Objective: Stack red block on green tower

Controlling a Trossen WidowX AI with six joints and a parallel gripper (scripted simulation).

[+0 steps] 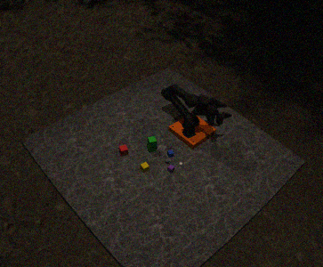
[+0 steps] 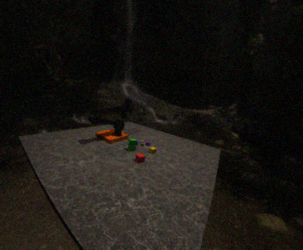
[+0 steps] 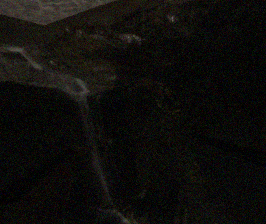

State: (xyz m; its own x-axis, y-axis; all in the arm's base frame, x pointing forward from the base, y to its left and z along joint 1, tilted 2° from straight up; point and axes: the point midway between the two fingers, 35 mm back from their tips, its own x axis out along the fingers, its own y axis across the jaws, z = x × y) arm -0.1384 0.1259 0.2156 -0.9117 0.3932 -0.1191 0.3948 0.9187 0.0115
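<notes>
The red block is 580 mm ahead of my gripper tip, 230 mm below it and 220 mm to the right of it. Round my gripper tip: blue block (350 mm ahead, 240 mm below, 70 mm to the right); then purple block (410 mm ahead, 240 mm below, 30 mm to the left); then yellow block (530 mm ahead, 240 mm below, 50 mm to the right).
</notes>
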